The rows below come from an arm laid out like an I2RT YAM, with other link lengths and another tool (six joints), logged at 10 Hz.
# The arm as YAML. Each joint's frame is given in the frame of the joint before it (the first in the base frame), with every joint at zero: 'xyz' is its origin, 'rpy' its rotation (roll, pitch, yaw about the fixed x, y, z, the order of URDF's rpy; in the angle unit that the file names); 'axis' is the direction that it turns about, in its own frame. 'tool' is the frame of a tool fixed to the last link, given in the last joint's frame.
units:
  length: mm
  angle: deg
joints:
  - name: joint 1
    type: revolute
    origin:
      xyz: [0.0, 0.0, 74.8]
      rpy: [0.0, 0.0, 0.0]
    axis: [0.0, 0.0, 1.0]
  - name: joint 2
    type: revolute
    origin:
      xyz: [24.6, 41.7, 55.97]
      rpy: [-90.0, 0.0, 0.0]
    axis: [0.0, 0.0, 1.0]
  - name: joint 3
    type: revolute
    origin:
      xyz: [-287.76, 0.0, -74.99]
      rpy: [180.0, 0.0, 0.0]
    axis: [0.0, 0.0, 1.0]
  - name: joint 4
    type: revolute
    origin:
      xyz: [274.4, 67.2, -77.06]
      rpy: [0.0, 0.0, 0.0]
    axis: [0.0, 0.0, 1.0]
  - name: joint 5
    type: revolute
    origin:
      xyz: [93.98, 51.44, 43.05]
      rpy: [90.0, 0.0, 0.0]
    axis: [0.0, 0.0, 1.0]
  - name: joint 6
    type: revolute
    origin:
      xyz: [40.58, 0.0, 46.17]
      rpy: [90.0, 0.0, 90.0]
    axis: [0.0, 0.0, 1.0]
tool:
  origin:
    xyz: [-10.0, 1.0, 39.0]
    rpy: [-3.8, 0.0, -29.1]
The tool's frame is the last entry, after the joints.
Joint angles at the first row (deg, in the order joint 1, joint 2, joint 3, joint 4, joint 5, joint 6):
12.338 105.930 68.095 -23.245 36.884 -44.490
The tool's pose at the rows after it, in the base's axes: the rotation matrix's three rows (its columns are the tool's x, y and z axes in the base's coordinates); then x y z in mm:
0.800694 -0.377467 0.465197; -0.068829 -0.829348 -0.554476; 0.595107 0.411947 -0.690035; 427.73 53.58 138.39
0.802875 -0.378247 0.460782; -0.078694 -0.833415 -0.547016; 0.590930 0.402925 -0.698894; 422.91 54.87 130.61
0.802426 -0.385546 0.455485; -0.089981 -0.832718 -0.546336; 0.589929 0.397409 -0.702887; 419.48 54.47 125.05
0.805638 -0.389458 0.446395; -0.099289 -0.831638 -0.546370; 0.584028 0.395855 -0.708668; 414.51 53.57 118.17
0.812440 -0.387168 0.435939; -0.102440 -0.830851 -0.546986; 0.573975 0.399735 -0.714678; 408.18 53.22 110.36
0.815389 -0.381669 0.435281; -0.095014 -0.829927 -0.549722; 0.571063 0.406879 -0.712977; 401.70 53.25 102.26
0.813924 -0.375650 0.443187; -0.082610 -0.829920 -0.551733; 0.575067 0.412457 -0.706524; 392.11 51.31 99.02
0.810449 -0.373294 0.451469; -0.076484 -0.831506 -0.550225; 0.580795 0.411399 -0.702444; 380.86 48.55 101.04
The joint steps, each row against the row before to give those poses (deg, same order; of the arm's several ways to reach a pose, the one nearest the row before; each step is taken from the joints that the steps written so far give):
0.285 -0.065 -2.053 0.306 -0.503 1.093
0.219 -0.001 -1.532 0.962 -0.503 0.853
0.021 0.022 -1.113 0.720 -0.109 0.808
0.000 0.000 -1.377 0.656 -0.131 0.700
0.132 -0.001 -1.575 0.634 -0.066 0.459
0.261 -0.109 -2.075 1.726 0.284 -0.153
0.110 -1.442 -2.908 2.012 0.306 -0.743
-0.001 -2.469 -2.863 1.050 0.022 -0.504

